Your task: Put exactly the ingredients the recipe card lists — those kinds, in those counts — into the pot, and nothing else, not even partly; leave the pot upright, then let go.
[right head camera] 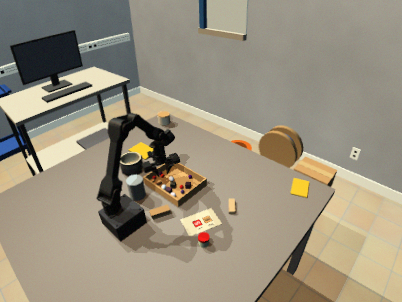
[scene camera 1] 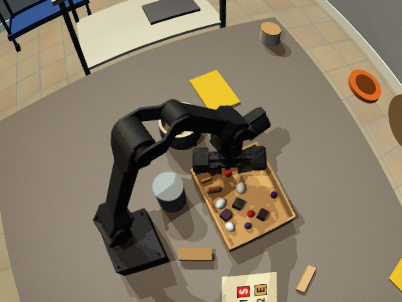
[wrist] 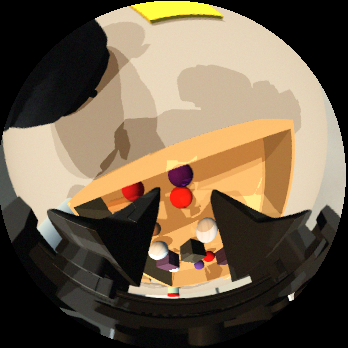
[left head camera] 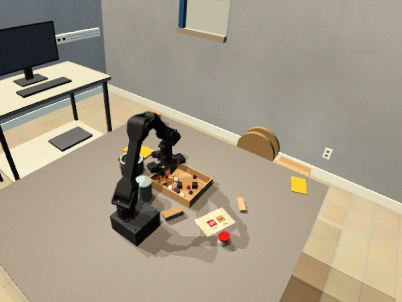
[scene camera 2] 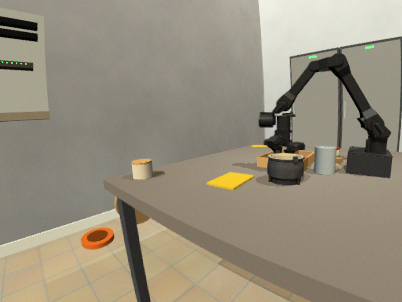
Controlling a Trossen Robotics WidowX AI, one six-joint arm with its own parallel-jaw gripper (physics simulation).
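Places are measured from the arm's base along level axes (x ahead, y down, z left), in millimetres.
Pixels of known places: gripper, fingertip midpoint: [right head camera: 163,175] [scene camera 1: 229,172] [wrist: 186,192] [left head camera: 166,175]; arm's base, link origin: [right head camera: 113,210] [scene camera 1: 119,235] [left head camera: 126,214] [scene camera 2: 375,152].
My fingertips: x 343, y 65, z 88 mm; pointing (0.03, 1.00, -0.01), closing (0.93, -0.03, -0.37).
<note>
Ahead of a thing's pixels: the offset from my fingertips to its top centre.
My gripper [wrist: 186,192] [scene camera 2: 285,148] is partly open and empty, pointing down low at the far end of the wooden tray {dz -85, dx +6, dy -29 mm} [scene camera 1: 262,236] [wrist: 200,140]. In the wrist view a bright red ball {dz -2, dx -5, dy -10 mm} [wrist: 181,197] shows between the fingertips, a dark purple ball {dz +18, dx +0, dy -10 mm} [wrist: 180,175] touches it, and a darker red ball {dz +18, dx -42, dy -10 mm} [wrist: 133,191] is by the left finger. The tray also holds white egg shapes {dz -55, dx +10, dy -15 mm} [scene camera 1: 241,188], dark cubes {dz -96, dx -15, dy -15 mm} [scene camera 1: 238,203] and a brown sausage shape {dz -31, dx -59, dy -7 mm} [scene camera 1: 214,189]. The black pot {dz +171, dx -78, dy -78 mm} [scene camera 2: 285,170] [wrist: 60,75] stands upright; its contents are hidden. The recipe card {dz -350, dx -80, dy +15 mm} [scene camera 1: 235,282] shows red S with 1, tan E with 2.
A grey cylinder {dz -9, dx -173, dy -83 mm} [scene camera 1: 170,192] [scene camera 2: 325,161] stands between the arm's base and the tray. A yellow pad {dz +278, dx +71, dy +9 mm} [scene camera 1: 215,89] lies beyond the pot. Wooden blocks {dz -188, dx -175, dy -14 mm} [scene camera 1: 195,254] {dz -394, dx +77, dy +0 mm} [scene camera 1: 306,278] and a red-topped jar {dz -436, dx -154, dy -27 mm} [right head camera: 203,239] are on the near side. A tan-topped jar {dz +450, dx +383, dy -52 mm} [scene camera 1: 270,34] stands at the far corner.
</note>
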